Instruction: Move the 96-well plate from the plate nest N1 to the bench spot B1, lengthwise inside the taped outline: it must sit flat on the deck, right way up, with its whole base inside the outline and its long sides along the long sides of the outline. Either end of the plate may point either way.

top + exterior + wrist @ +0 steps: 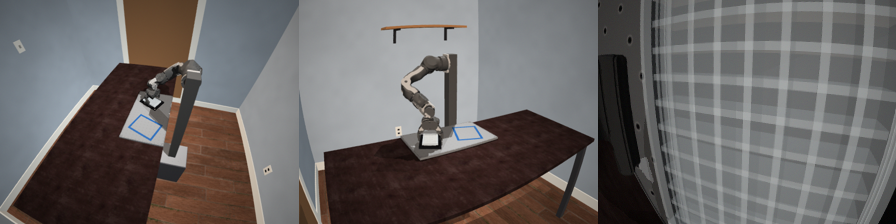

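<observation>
My gripper is now right at the white 96-well plate. Round my hand: black plate nest N1: 1 cm below.
</observation>
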